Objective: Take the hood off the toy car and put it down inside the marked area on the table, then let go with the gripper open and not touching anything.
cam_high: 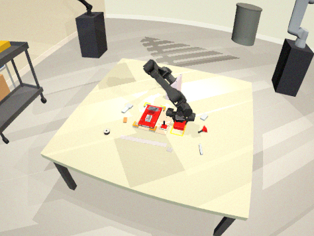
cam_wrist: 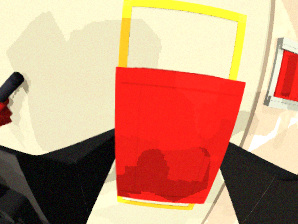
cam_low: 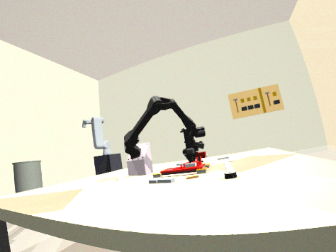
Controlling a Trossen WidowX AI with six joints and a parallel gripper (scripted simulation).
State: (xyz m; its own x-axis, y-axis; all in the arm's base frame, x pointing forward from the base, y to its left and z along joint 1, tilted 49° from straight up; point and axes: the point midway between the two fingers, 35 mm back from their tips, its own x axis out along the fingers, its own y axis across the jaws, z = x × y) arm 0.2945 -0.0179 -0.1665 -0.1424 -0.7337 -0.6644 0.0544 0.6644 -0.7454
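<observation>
Now: gripper tip 1 cm below the hood. Also, from my gripper tip: black wheel 19 cm ahead, 45 cm to the right; long white strip 20 cm ahead, 20 cm to the right, 1 cm below.
</observation>
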